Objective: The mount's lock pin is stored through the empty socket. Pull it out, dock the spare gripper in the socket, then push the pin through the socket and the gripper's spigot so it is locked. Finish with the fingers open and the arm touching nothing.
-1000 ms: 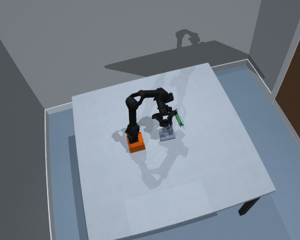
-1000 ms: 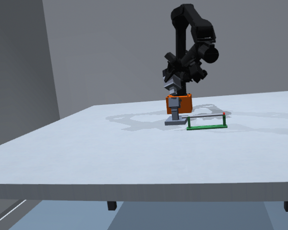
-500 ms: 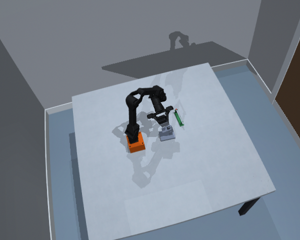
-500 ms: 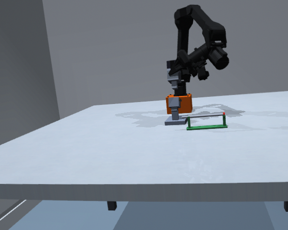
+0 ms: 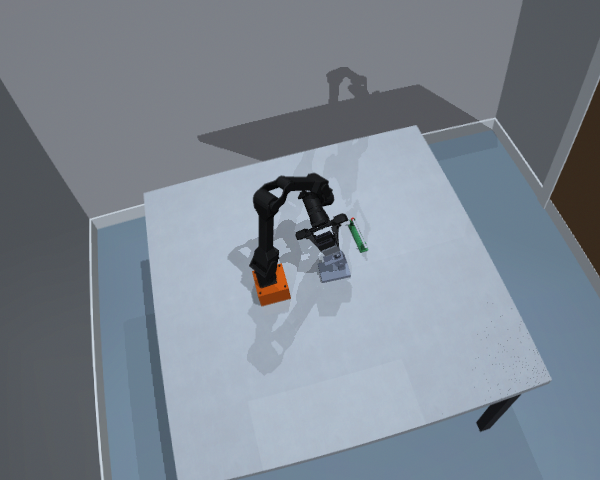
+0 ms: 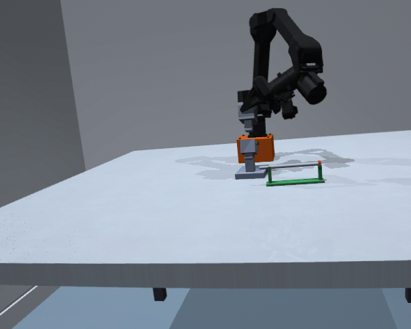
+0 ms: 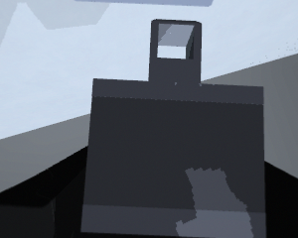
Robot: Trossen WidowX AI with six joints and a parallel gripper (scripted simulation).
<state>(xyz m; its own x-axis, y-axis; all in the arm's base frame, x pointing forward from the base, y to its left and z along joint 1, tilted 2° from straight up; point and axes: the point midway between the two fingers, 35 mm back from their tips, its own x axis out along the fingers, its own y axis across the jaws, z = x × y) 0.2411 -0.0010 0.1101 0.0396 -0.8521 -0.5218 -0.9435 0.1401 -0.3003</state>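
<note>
Now: gripper tip 150 mm short of the green rack, 120 mm to the right of it and 150 mm above it. From my gripper tip the other things lie so: grey mount (20 mm ahead, 10 mm to the left, 120 mm below); then dark spare gripper (10 mm to the left).
</note>
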